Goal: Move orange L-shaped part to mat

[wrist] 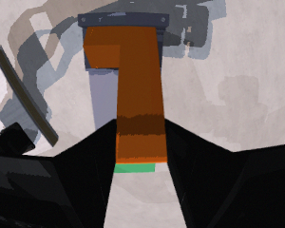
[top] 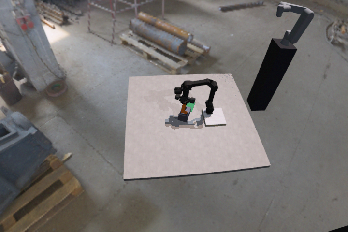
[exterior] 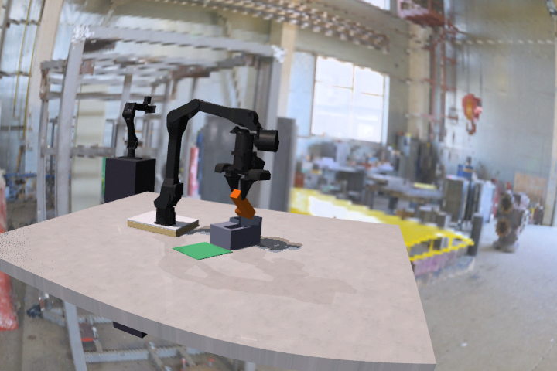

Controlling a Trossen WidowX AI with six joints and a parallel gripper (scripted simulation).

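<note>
Right now my gripper tip is 17 cm above the green mat, 13 cm to the left of it and 7 cm past it. Also, from my gripper tip: orange L-shaped part (4 cm to the left, 3 cm below).
</note>
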